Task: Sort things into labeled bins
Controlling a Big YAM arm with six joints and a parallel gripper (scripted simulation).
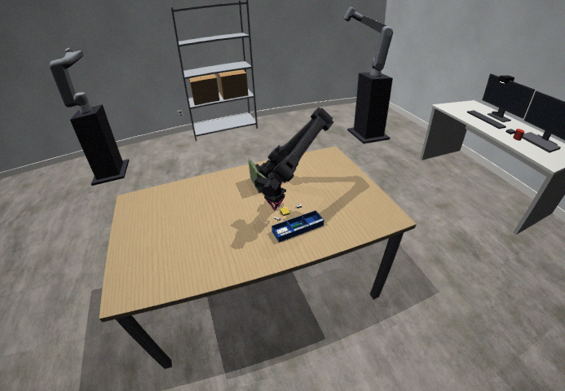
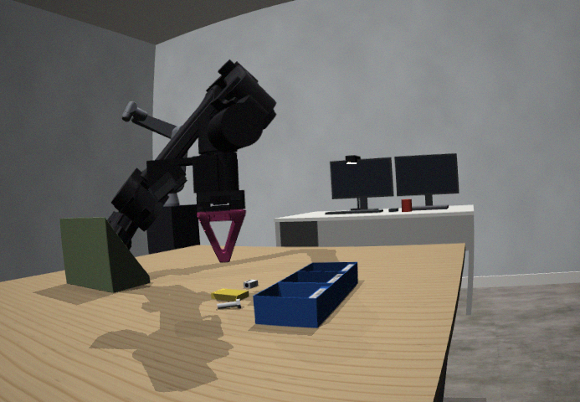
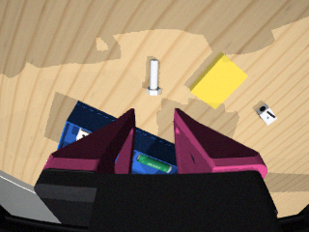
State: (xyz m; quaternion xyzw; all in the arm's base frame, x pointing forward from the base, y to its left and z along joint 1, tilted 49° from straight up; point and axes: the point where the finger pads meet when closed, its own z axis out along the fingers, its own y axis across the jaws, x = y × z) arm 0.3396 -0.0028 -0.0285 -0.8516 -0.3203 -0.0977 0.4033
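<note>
Now: the bolt 8 cm below my hand and 1 cm ahead of it. From my hand the other things lie so: blue three-part bin (10 cm ahead, 8 cm to the left, 6 cm below); then yellow block (8 cm below, 6 cm to the left, 4 cm behind); then green battery (10 cm ahead, 8 cm to the left, 7 cm below).
</note>
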